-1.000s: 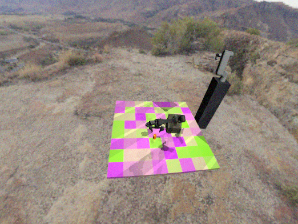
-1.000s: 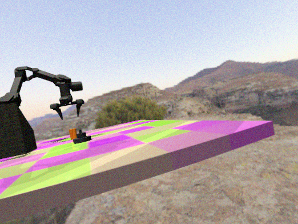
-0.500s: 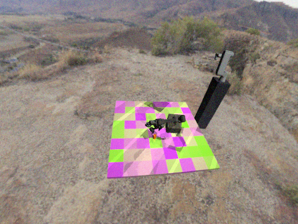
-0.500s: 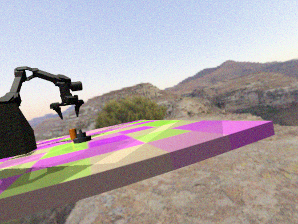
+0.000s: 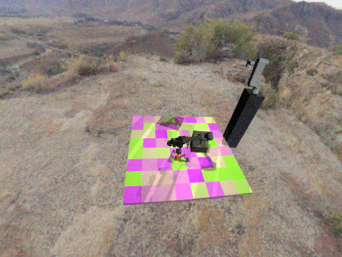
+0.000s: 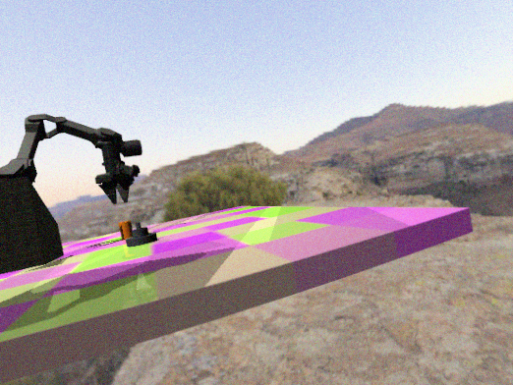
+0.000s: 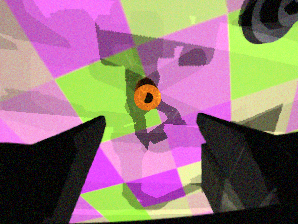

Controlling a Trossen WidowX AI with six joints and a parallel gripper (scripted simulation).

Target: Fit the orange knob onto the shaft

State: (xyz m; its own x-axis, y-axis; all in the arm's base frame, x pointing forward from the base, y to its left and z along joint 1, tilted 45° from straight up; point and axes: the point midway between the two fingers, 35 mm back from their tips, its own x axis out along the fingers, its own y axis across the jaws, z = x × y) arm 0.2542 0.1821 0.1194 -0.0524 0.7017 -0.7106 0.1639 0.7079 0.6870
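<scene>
My gripper tip is 100 mm above the orange knob. Round my gripper tip: round dark pedestal 90 mm ahead, 230 mm to the right, 100 mm below.
</scene>
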